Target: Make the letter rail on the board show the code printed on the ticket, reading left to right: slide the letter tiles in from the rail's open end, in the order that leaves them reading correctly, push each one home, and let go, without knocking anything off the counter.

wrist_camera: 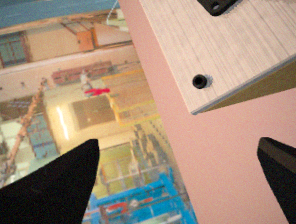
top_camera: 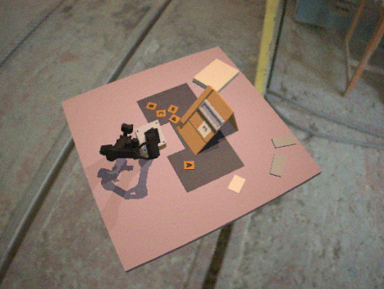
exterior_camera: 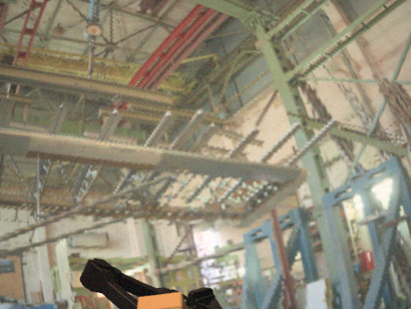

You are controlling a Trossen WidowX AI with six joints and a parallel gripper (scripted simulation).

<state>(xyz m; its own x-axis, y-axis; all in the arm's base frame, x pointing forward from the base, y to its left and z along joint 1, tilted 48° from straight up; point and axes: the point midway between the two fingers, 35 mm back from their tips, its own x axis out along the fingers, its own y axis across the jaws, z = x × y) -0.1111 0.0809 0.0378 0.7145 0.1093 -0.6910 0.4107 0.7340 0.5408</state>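
The orange tile lies 320 mm ahead of my gripper tip, 170 mm below it and 50 mm to the left of it. Also, from my gripper tip: white ticket: 380 mm ahead, 190 mm to the right, 60 mm below; then cream slab: 780 mm ahead, 210 mm to the left, 160 mm below.
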